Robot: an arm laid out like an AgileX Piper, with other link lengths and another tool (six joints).
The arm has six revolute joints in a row. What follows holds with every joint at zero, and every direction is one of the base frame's.
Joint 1 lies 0.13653 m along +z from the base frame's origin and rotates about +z.
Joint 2 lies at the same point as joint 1 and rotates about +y.
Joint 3 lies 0.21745 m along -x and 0.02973 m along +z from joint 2 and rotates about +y.
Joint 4 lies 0.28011 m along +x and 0.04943 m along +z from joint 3 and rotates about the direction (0.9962, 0, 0.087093).
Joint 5 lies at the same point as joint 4 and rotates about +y.
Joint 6 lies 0.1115 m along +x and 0.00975 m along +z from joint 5 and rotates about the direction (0.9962, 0, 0.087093).
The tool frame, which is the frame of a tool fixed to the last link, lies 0.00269 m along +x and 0.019 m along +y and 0.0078 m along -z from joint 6; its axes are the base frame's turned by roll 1.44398, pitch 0.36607 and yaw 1.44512 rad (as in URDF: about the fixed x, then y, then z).
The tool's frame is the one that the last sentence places.
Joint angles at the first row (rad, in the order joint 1, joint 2, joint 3, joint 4, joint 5, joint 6):
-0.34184, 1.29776, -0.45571, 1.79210, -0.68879, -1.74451
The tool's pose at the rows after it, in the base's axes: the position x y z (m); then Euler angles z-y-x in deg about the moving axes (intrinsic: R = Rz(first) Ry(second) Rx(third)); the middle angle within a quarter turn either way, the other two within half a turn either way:
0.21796, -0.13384, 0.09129, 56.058, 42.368, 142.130
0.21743, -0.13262, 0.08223, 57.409, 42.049, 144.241
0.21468, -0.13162, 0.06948, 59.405, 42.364, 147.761
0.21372, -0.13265, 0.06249, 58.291, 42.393, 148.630
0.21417, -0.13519, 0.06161, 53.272, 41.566, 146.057
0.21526, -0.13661, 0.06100, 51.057, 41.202, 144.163
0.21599, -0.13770, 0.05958, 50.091, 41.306, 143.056
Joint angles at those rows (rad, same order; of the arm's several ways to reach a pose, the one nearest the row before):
-0.34186, 1.30082, -0.45466, 1.79115, -0.66740, -1.73181
-0.34182, 1.33706, -0.45465, 1.78872, -0.65772, -1.71692
-0.34185, 1.38896, -0.45466, 1.78792, -0.65772, -1.70647
-0.34185, 1.42755, -0.46083, 1.78012, -0.67075, -1.66648
-0.34182, 1.44355, -0.46529, 1.76294, -0.69282, -1.58245
-0.34184, 1.45347, -0.46547, 1.73085, -0.69829, -1.52499
-0.34182, 1.46573, -0.46547, 1.69899, -0.70236, -1.48441

